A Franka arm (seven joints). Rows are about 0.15 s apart.
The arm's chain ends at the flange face. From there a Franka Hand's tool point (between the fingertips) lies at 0.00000 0.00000 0.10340 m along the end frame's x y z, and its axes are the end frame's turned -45 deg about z.
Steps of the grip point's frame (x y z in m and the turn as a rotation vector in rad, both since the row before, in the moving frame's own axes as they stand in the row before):
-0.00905, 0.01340, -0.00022, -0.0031, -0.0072, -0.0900
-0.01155, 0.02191, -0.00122, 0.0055, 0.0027, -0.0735
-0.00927, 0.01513, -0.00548, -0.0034, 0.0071, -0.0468
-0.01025, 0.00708, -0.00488, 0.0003, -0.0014, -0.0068
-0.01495, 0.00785, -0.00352, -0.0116, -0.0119, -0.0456
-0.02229, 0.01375, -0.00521, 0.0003, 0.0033, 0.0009
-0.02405, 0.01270, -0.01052, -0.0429, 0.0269, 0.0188
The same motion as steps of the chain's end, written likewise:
0.00334, 0.01511, -0.00022, -0.0073, -0.0029, -0.0900
0.00755, 0.02425, -0.00122, 0.0058, -0.0020, -0.0735
0.00338, 0.01754, -0.00548, 0.0026, 0.0074, -0.0468
-0.00212, 0.01217, -0.00488, -0.0008, -0.0012, -0.0068
-0.00504, 0.01440, -0.00351, -0.0166, -0.0002, -0.0456
-0.00626, 0.02575, -0.00521, 0.0025, 0.0021, 0.0009
-0.01312, 0.02477, -0.01039, -0.0113, 0.0494, 0.0188

